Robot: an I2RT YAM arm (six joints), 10 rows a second.
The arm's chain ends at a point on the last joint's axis. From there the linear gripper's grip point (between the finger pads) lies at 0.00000 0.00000 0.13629 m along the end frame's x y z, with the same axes.
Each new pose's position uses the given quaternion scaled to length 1; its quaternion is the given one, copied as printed.
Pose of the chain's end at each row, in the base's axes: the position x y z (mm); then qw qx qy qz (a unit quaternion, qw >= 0):
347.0, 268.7, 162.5, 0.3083, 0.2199, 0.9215, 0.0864
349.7, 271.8, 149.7, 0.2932, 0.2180, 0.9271, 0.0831
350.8, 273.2, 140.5, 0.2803, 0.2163, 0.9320, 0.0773
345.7, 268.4, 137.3, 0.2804, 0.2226, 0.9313, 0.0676
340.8, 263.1, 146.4, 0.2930, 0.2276, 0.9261, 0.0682
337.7, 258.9, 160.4, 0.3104, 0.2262, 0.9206, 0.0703
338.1, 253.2, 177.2, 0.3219, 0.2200, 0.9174, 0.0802
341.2, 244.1, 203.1, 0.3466, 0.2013, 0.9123, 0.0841
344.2, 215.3, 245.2, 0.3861, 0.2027, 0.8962, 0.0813
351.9, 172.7, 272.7, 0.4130, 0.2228, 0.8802, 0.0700
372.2, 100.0, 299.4, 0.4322, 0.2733, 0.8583, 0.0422
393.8, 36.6, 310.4, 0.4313, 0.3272, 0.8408, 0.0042
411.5, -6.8, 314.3, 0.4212, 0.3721, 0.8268, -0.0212
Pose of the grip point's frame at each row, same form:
429.6, 271.9, 54.2, 0.3083, 0.2199, 0.9215, 0.0864
428.7, 275.4, 38.7, 0.2932, 0.2180, 0.9271, 0.0831
426.6, 276.3, 27.3, 0.2803, 0.2163, 0.9320, 0.0773
421.0, 268.5, 23.7, 0.2804, 0.2226, 0.9313, 0.0676
419.0, 262.1, 34.8, 0.2930, 0.2276, 0.9261, 0.0682
419.9, 257.4, 51.7, 0.3104, 0.2262, 0.9206, 0.0703
423.4, 254.0, 70.9, 0.3219, 0.2200, 0.9174, 0.0802
432.0, 246.0, 101.5, 0.3466, 0.2013, 0.9123, 0.0841
443.0, 213.8, 151.3, 0.3861, 0.2027, 0.8962, 0.0813
455.3, 164.4, 184.2, 0.4130, 0.2228, 0.8802, 0.0700
476.5, 77.7, 214.5, 0.4322, 0.2733, 0.8583, 0.0422
493.0, -0.9, 224.8, 0.4313, 0.3272, 0.8408, 0.0042
504.3, -54.3, 226.5, 0.4212, 0.3721, 0.8268, -0.0212

